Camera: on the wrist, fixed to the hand. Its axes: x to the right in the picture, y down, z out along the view.
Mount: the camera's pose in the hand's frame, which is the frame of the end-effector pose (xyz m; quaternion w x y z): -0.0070 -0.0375 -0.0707 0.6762 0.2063 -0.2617 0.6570
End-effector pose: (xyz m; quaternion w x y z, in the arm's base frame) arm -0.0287 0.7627 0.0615 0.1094 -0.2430 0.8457 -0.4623
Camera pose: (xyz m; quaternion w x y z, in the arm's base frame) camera -0.0400 0.8008 0.1313 0.6492 0.2929 0.6075 -0.3516
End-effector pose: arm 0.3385 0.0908 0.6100 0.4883 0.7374 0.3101 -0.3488
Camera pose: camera 0.3196 0.1686 0.6166 0.4884 0.7118 -0.4745 -0.1720
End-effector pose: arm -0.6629 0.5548 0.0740 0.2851 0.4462 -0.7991 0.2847
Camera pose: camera -0.6127 0.5923 0.1243 0.2954 0.0900 0.8494 -0.4279
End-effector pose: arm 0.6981 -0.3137 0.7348 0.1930 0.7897 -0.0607 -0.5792
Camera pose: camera 0.7574 -0.2605 0.7450 0.3322 0.3824 -0.7299 -0.4590
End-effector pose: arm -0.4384 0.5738 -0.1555 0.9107 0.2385 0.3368 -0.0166
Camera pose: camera -0.4938 0.5712 -0.2136 0.6657 0.5661 -0.1707 0.4552
